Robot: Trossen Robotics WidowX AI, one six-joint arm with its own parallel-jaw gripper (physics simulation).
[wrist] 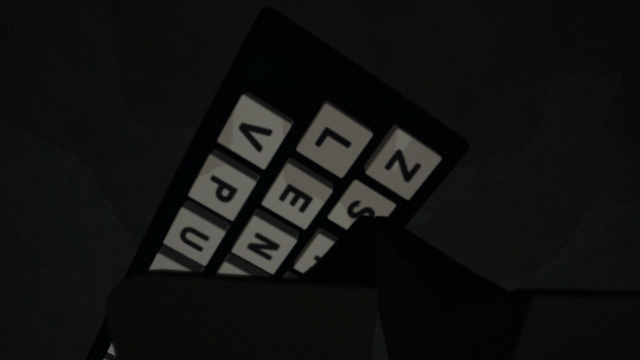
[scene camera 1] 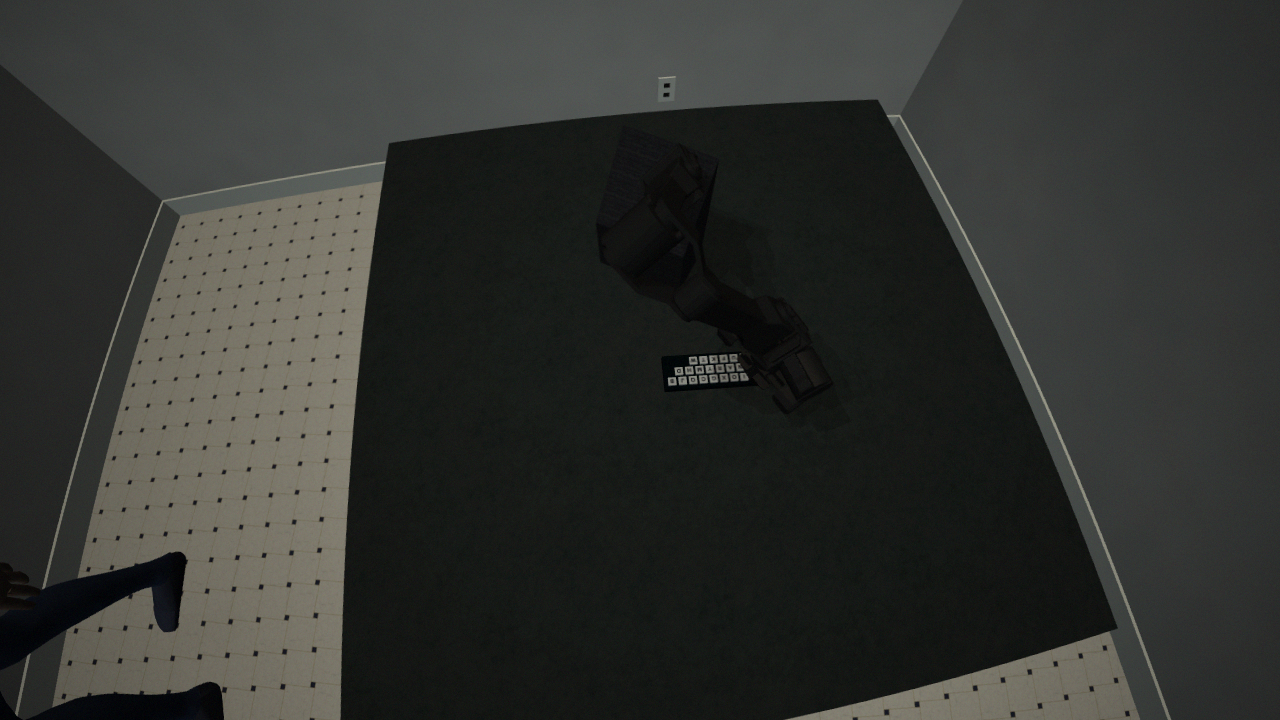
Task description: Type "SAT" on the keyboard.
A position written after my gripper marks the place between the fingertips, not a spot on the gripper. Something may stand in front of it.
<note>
In view: my gripper [wrist: 371, 230] and a black keyboard [wrist: 281, 63].
</note>
